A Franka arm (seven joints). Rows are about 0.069 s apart.
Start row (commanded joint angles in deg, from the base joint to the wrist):
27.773, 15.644, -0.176, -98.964, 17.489, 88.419, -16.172
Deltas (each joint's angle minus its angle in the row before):
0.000, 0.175, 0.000, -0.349, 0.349, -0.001, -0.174
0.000, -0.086, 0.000, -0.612, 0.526, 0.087, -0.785
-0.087, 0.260, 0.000, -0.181, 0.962, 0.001, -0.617
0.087, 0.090, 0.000, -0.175, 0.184, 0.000, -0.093
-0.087, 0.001, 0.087, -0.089, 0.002, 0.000, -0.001
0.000, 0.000, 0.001, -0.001, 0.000, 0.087, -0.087
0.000, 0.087, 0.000, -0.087, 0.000, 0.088, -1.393
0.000, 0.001, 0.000, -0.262, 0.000, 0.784, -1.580
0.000, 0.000, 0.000, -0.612, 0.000, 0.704, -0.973
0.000, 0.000, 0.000, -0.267, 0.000, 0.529, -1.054
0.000, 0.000, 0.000, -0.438, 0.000, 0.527, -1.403
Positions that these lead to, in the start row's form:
27.773, 15.819, -0.176, -99.313, 17.838, 88.418, -16.346
27.773, 15.733, -0.176, -99.925, 18.364, 88.505, -17.131
27.686, 15.993, -0.176, -100.106, 19.326, 88.506, -17.748
27.773, 16.083, -0.176, -100.281, 19.510, 88.506, -17.841
27.686, 16.084, -0.089, -100.370, 19.512, 88.506, -17.842
27.686, 16.084, -0.088, -100.371, 19.512, 88.593, -17.929
27.686, 16.171, -0.088, -100.458, 19.512, 88.681, -19.322
27.686, 16.172, -0.088, -100.720, 19.512, 89.465, -20.902
27.686, 16.172, -0.088, -101.332, 19.512, 90.169, -21.875
27.686, 16.172, -0.088, -101.599, 19.512, 90.698, -22.929
27.686, 16.172, -0.088, -102.037, 19.512, 91.225, -24.332

